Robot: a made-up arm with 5 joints.
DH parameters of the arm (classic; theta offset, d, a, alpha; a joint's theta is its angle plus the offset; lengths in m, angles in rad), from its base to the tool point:
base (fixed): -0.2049 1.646 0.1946 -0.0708
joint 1: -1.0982 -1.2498 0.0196 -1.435
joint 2: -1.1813 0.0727 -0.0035 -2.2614
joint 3: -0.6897 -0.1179 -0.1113 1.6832
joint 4: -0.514 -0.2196 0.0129 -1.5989
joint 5: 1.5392 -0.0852 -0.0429 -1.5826
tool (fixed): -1.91 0.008 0 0
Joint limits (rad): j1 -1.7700..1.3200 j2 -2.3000..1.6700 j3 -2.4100..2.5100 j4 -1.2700..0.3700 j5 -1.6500..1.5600
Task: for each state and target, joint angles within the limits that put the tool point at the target. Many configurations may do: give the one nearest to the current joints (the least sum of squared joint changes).
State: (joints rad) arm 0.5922 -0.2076 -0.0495 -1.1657 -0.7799
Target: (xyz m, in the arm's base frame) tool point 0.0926 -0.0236 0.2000
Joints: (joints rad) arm 0.1496 -0.5220 0.5449 -1.2452 -0.6409
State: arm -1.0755 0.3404 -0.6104 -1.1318 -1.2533
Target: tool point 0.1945 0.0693 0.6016
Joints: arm -0.9965 0.0980 -0.4612 -0.6268 -1.6279
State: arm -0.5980 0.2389 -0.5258 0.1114 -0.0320
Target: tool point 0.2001 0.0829 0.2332
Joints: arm -0.3478 -0.6995 0.2235 -0.1614 -0.1732
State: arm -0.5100 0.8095 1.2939 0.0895 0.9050
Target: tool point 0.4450 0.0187 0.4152
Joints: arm -0.8043 0.5574 1.5358 0.0225 0.8463
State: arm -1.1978 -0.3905 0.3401 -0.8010 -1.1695
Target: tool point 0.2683 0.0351 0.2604
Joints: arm -1.1786 -0.4593 0.2796 -1.1734 -1.0661
